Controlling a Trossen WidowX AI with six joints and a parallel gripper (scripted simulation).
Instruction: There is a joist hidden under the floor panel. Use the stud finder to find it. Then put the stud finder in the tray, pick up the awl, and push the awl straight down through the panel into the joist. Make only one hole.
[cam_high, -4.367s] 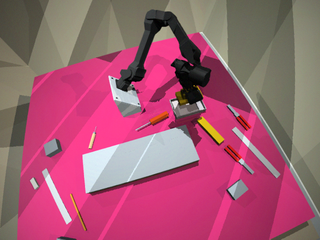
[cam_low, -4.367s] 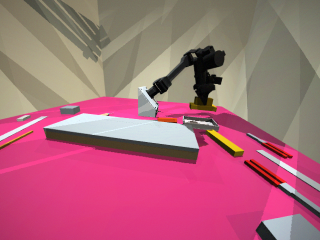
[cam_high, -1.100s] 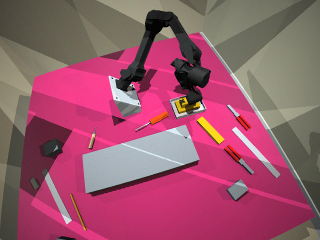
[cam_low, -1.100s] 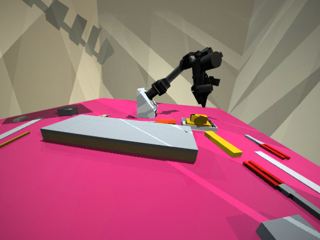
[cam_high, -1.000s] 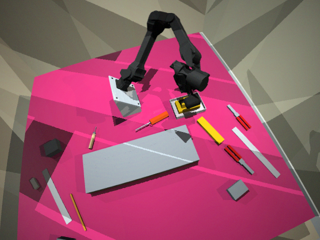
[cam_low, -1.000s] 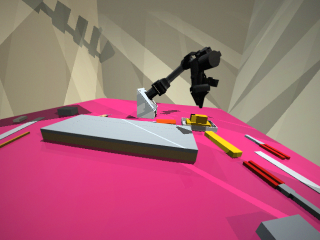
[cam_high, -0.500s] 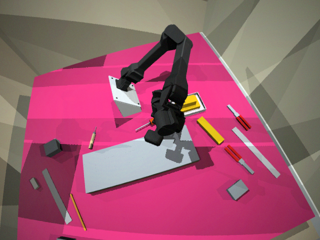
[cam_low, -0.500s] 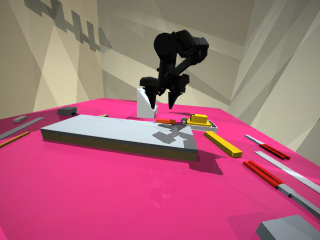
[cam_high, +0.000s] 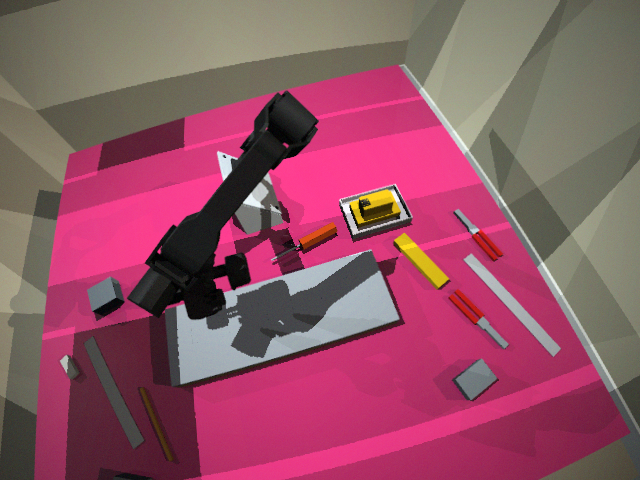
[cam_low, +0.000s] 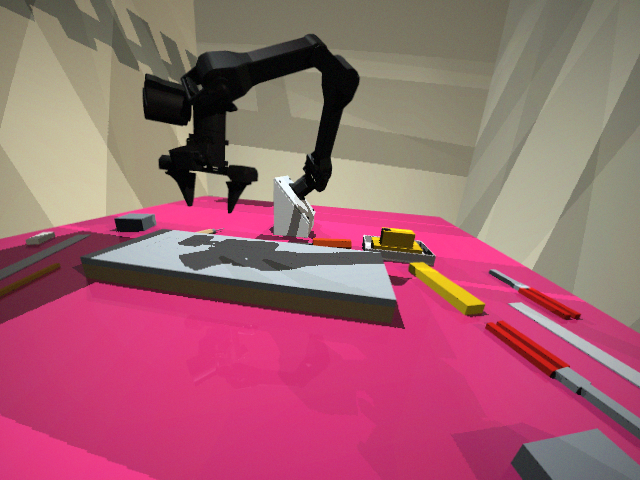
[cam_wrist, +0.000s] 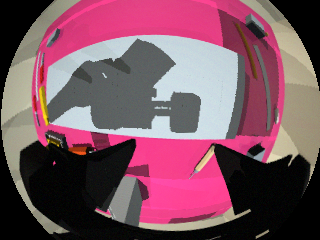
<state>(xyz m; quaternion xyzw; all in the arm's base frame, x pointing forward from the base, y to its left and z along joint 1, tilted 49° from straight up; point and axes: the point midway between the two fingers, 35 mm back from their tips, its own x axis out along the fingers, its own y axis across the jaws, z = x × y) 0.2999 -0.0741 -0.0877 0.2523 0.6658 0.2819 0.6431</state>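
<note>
Right now the awl is 130 mm behind my gripper tip, 100 mm below it and 90 mm to the right of it. The rest, counted from my gripper tip: pencil 220 mm ahead, 210 mm to the right, 100 mm below; yellow stud finder 410 mm to the left, 150 mm behind, 50 mm below; white eraser 430 mm to the right, 100 mm below, 50 mm ahead.
</note>
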